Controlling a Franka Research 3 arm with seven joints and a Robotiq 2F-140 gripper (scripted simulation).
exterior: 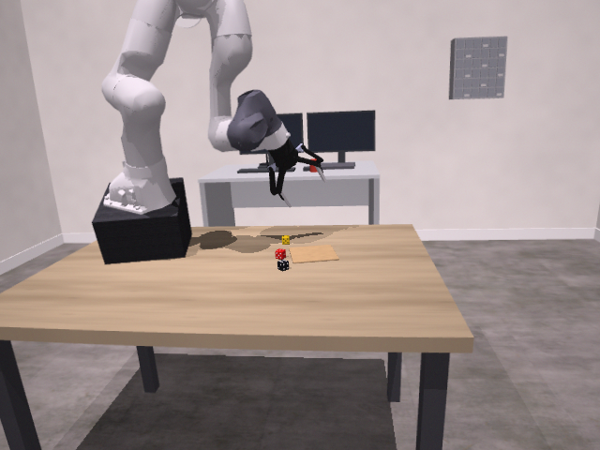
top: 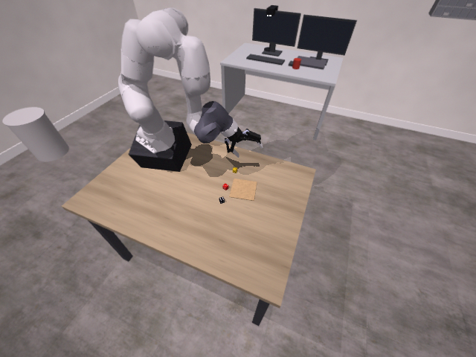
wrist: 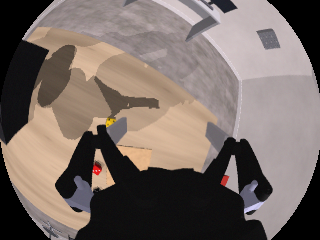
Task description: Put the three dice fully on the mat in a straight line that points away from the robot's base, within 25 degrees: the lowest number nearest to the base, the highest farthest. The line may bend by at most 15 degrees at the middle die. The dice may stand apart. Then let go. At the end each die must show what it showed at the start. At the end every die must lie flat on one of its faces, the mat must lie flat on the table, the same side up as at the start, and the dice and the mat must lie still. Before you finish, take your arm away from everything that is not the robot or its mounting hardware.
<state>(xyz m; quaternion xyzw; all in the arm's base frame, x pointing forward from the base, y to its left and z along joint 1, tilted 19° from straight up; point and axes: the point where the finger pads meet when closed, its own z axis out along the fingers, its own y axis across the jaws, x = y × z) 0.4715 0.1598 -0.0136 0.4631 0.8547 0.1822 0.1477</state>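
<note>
My hand is 4 cm past the black die, 27 cm to the left of it and 16 cm above it. The rest, counted from my hand: yellow die: 7 cm behind, 3 cm to the right, 16 cm below; then red die: 6 cm behind, 18 cm to the right, 16 cm below; then tan mat: 3 cm ahead, 14 cm to the right, 17 cm below.
</note>
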